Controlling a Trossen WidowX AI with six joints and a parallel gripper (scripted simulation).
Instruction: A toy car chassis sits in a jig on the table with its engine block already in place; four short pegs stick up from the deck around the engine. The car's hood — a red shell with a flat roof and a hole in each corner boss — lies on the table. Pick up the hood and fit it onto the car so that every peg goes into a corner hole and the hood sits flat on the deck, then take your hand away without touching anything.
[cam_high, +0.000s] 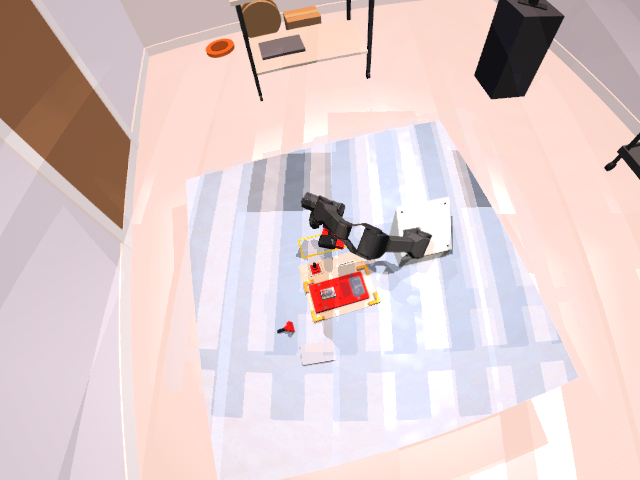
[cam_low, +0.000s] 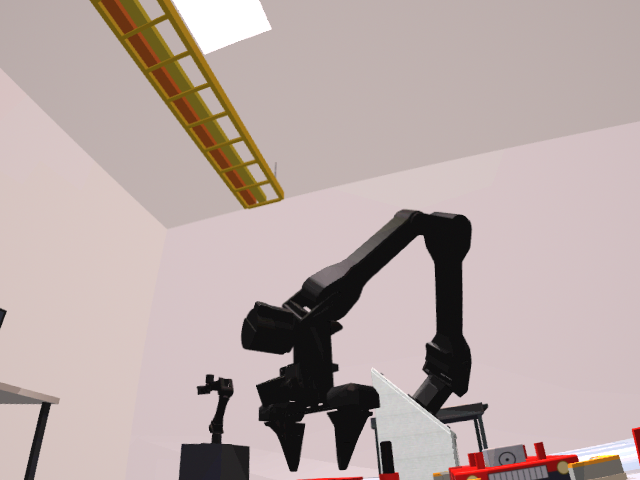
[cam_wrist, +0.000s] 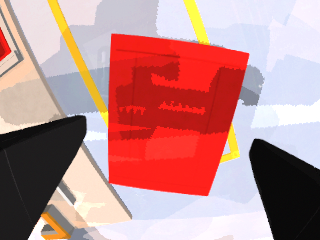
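Now: the red hood 20 mm below my gripper tip. The rest, counted from my gripper tip: grey engine block 60 mm ahead, 230 mm to the left, 10 mm below; jig 20 mm ahead, 210 mm to the left, 20 mm below.
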